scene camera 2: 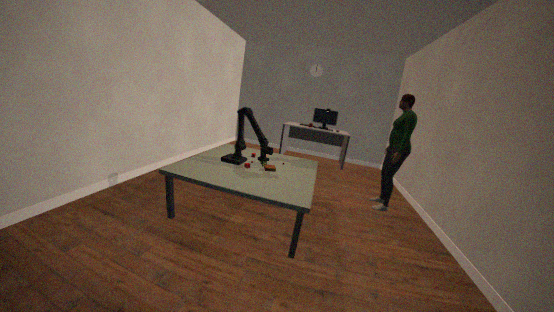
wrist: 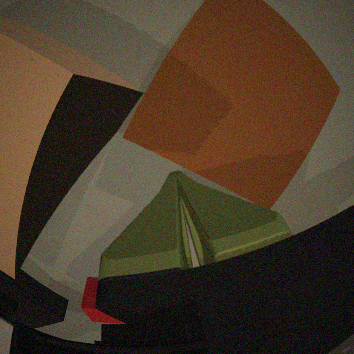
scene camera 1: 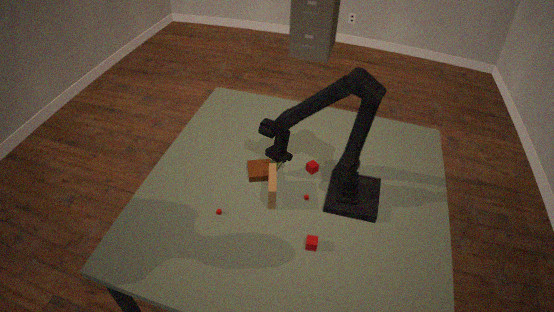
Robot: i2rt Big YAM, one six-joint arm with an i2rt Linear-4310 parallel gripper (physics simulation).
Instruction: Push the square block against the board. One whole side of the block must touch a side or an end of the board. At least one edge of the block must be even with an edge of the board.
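Pixels of known places: gripper, fingertip midpoint: [scene camera 2: 263,166] [wrist: 176,179]; arm's base, origin of the base link: [scene camera 2: 237,157] [scene camera 1: 347,192].
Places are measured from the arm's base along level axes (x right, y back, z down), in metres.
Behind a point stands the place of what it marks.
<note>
The square block [scene camera 1: 258,170] @(y -0.382, x 0.049, z 0.006 m) [scene camera 2: 270,168] @(y -0.393, x 0.113, z 0.008 m) [wrist: 250,100] @(y -0.372, x 0.064, z 0.005 m) is orange-brown and lies flat on the table. The board [scene camera 1: 272,186] @(y -0.292, x -0.098, z -0.068 m) [wrist: 30,125] is light tan and stands on its narrow side, right beside the block in scene camera 1. Block and board look close together near one end of the board; whether a whole side touches is unclear. My gripper [scene camera 1: 279,164] @(y -0.313, x 0.077, z 0.019 m) [wrist: 176,179] @(y -0.313, x 0.077, z 0.019 m) is shut and empty, low near the board's far end. In the wrist view its green fingertips are close to the block's near side; contact cannot be told.
On the table [scene camera 1: 375,260] @(y 0.131, x -0.282, z 0.036 m) a larger red cube [scene camera 1: 312,167] @(y -0.159, x 0.112, z -0.003 m) stands right of my fingers and another red cube [scene camera 1: 312,243] @(y -0.107, x -0.279, z -0.004 m) stands nearer the front. One tiny red cube [scene camera 1: 306,197] @(y -0.161, x -0.042, z 0.022 m) is right of the board, and another tiny cube [scene camera 1: 219,212] @(y -0.479, x -0.197, z 0.023 m) is front-left of it.
</note>
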